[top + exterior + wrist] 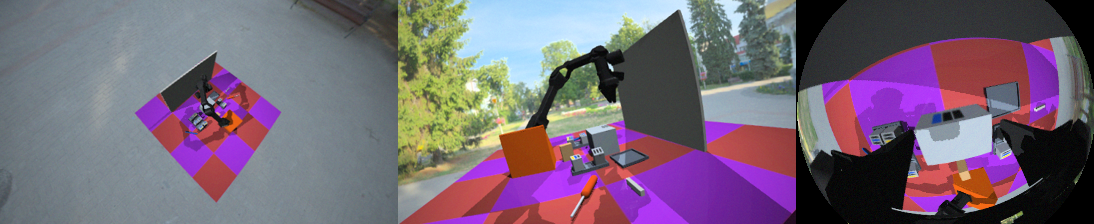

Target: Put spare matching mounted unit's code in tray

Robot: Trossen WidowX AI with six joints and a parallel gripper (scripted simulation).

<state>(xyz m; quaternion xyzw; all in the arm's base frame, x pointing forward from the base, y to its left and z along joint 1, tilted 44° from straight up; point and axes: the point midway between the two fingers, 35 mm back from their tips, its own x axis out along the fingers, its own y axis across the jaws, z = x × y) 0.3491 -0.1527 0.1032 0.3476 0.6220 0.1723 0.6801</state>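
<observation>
The grey spare block lies 120 mm behind my gripper tip, 190 mm to the left of it and 160 mm below it. From my gripper tip the other things lie so: grey tray 50 mm behind, 170 mm to the right, 190 mm below; grey panel 170 mm ahead, 20 mm to the right, 30 mm above; grey box 80 mm behind, 20 mm to the left, 150 mm below.
</observation>
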